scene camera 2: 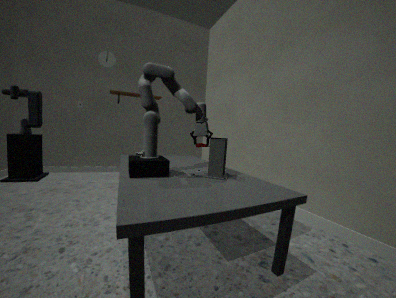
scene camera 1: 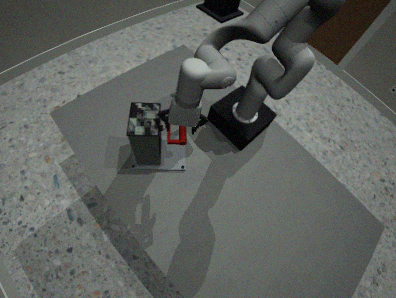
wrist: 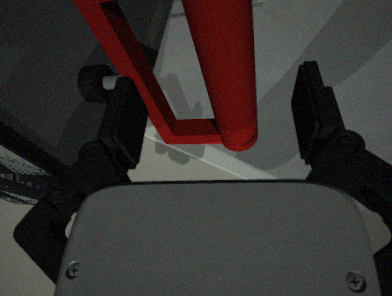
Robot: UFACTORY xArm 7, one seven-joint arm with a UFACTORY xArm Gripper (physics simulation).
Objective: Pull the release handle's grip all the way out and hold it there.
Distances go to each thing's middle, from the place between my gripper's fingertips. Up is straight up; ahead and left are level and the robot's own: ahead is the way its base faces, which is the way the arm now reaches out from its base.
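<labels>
As for the base plate [scene camera 1: 172, 155], my gripper's 21 cm above it at the moment, 6 cm short of it and 6 cm to the left of it.
</labels>
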